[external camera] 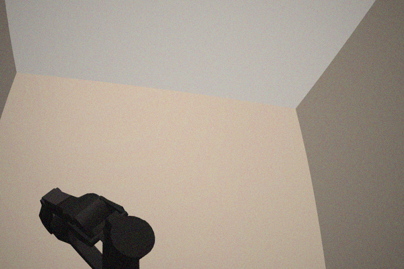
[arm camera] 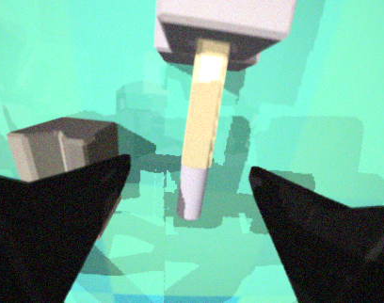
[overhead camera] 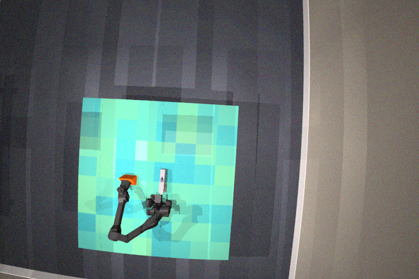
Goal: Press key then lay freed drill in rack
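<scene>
My gripper tip is 1 cm short of the drill, 5 cm to the right of it and 3 cm below it.
</scene>
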